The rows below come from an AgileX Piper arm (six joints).
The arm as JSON. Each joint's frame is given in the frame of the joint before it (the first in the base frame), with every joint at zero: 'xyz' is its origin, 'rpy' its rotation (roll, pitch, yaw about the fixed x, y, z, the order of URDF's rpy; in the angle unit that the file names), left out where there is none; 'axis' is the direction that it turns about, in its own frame. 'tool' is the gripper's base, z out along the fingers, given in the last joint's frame.
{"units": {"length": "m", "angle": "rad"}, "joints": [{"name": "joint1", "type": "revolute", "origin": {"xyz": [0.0, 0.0, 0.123]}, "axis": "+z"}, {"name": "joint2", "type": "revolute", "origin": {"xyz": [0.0, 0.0, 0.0]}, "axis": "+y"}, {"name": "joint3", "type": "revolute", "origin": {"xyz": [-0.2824, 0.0, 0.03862]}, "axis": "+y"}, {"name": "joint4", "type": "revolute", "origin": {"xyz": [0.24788, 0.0, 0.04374]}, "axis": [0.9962, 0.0, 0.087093]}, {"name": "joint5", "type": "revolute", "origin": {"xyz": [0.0, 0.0, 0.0]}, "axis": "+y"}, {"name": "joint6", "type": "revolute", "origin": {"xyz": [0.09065, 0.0, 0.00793]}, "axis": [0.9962, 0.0, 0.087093]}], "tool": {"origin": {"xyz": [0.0, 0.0, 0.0], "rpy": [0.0, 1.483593, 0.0]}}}
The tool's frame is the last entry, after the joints.
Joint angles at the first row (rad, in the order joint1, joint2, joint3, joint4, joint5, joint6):
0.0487, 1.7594, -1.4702, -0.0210, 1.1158, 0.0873
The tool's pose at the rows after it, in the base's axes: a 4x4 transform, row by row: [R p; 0 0 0 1], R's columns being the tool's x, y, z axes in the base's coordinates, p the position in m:
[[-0.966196, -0.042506, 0.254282, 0.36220], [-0.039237, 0.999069, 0.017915, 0.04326], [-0.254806, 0.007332, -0.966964, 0.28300], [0, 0, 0, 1]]
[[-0.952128, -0.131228, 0.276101, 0.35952], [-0.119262, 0.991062, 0.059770, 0.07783], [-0.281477, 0.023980, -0.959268, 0.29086], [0, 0, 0, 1]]
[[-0.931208, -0.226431, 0.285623, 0.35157], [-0.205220, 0.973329, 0.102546, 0.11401], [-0.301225, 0.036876, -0.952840, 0.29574], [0, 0, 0, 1]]
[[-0.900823, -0.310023, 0.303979, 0.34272], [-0.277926, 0.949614, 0.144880, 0.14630], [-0.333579, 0.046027, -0.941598, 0.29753], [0, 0, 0, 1]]
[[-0.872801, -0.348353, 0.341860, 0.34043], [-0.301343, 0.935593, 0.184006, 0.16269], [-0.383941, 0.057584, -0.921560, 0.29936], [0, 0, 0, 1]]
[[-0.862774, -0.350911, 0.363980, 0.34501], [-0.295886, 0.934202, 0.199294, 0.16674], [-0.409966, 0.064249, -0.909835, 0.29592], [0, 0, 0, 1]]
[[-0.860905, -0.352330, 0.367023, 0.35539], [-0.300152, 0.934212, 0.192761, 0.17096], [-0.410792, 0.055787, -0.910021, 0.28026], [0, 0, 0, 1]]
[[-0.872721, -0.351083, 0.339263, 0.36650], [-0.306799, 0.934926, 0.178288, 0.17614], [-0.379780, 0.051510, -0.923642, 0.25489], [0, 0, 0, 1]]
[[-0.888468, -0.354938, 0.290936, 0.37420], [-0.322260, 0.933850, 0.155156, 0.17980], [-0.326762, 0.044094, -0.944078, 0.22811], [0, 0, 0, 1]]
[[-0.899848, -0.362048, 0.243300, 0.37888], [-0.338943, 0.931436, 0.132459, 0.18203], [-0.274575, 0.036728, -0.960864, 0.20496], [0, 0, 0, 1]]
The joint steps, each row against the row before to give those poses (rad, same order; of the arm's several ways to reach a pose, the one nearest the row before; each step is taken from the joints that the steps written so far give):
0.0735, 0.0000, -0.0263, 0.0065, 0.0220, -0.0023
0.0910, 0.0000, -0.0286, 0.0145, -0.0005, 0.0000
0.0979, -0.0014, -0.0152, 0.0113, -0.0052, 0.0000
0.0887, 0.0000, -0.0031, 0.0057, -0.0318, 0.0020
0.0411, 0.0000, 0.0000, 0.0067, -0.0550, 0.0012
0.0037, 0.0134, -0.0004, 0.0040, -0.0421, 0.0011
0.0000, 0.0451, -0.0007, -0.0080, -0.0443, -0.0011
0.0000, 0.0662, 0.0000, -0.0009, -0.0321, -0.0009
0.0000, 0.0659, 0.0000, 0.0000, -0.0084, -0.0073
0.0000, 0.0554, 0.0000, 0.0000, 0.0000, -0.0102

